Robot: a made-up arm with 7 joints.
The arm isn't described. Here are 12 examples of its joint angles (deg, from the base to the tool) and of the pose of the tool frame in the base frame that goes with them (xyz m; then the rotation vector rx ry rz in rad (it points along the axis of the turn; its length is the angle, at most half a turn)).
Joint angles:
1: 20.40 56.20 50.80 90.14 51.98 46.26 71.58
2: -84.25 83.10 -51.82 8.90 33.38 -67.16 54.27
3: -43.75 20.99 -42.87 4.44 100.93 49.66 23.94
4: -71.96 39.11 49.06 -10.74 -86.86 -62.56 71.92
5: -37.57 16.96 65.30 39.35 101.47 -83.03 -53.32
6: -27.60 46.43 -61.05 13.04 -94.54 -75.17 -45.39
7: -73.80 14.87 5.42 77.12 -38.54 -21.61 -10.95
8: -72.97 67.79 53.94 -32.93 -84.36 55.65 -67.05
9: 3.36 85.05 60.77 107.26 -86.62 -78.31 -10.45
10: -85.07 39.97 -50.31 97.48 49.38 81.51 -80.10
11: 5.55 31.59 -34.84 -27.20 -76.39 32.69 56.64
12: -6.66 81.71 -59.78 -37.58 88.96 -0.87 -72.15
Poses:
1: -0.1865 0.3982 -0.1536 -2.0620 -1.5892 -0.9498
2: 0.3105 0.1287 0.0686 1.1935 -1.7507 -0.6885
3: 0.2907 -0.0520 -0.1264 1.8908 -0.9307 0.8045
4: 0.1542 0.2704 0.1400 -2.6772 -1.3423 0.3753
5: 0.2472 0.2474 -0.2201 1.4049 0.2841 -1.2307
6: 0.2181 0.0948 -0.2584 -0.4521 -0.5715 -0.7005
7: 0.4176 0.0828 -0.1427 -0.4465 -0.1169 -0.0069
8: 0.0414 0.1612 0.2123 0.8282 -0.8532 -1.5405
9: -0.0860 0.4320 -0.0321 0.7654 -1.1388 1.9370
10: 0.3418 0.2680 -0.0449 0.2888 1.9364 0.7844
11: 0.1191 -0.0129 -0.2132 -0.2508 1.2441 -0.0123
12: 0.0865 0.0741 -0.2055 -2.3427 -0.5883 1.6408
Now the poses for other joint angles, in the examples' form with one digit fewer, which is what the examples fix.
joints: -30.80 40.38 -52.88 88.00 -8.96 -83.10 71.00
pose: 0.163 0.264 -0.298 0.664 -0.415 0.433
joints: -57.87 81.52 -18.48 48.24 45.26 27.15 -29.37
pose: 0.277 0.366 0.061 1.577 1.091 0.704
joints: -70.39 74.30 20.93 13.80 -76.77 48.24 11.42
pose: 0.231 0.246 0.209 -0.287 -0.320 0.016
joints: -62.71 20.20 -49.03 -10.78 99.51 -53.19 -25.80
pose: 0.227 -0.136 -0.065 -2.369 1.510 0.975
